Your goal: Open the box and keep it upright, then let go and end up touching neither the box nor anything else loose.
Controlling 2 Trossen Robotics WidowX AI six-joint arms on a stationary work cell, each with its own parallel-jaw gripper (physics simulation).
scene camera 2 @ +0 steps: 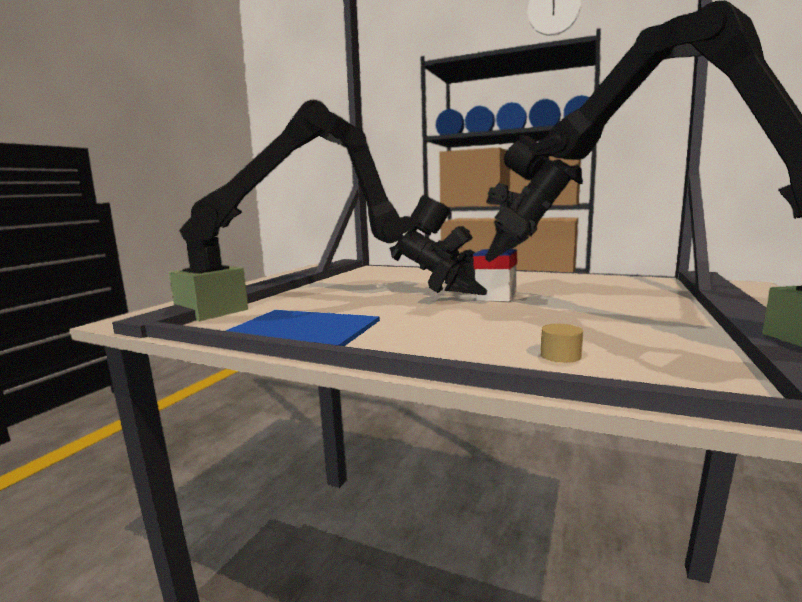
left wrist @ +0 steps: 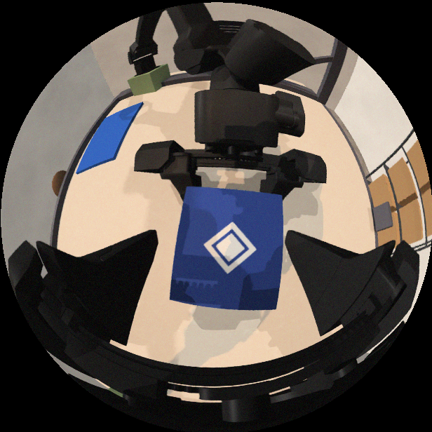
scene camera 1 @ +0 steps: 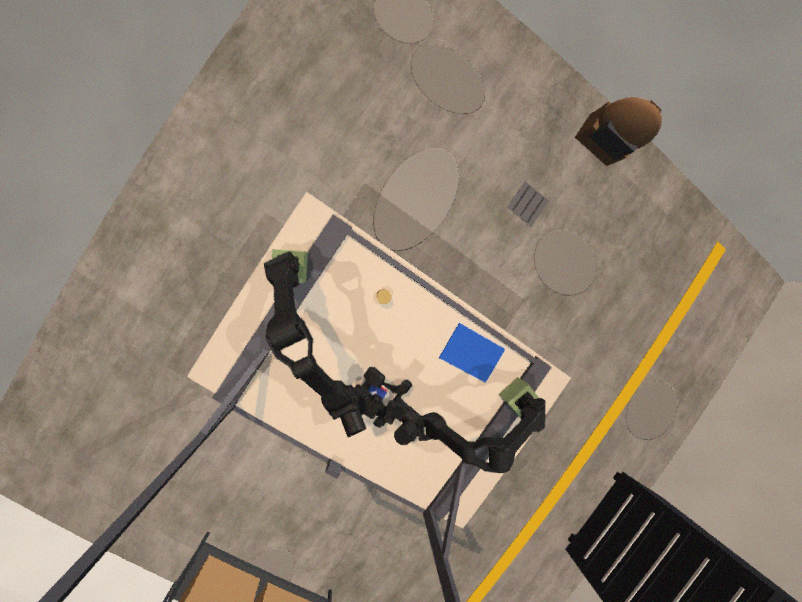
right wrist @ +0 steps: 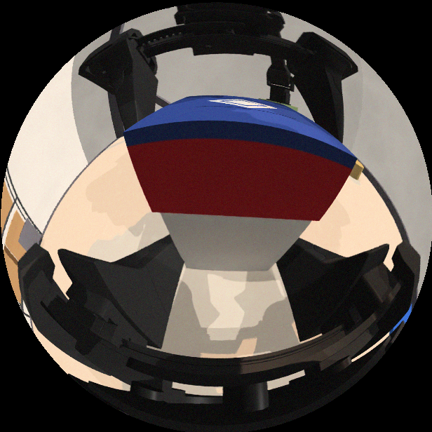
my left gripper: scene camera 2 491,258; left wrist; scene camera 1 375,393; right wrist
same spot on my left gripper: (left wrist: 339,284) = (right wrist: 141,66)
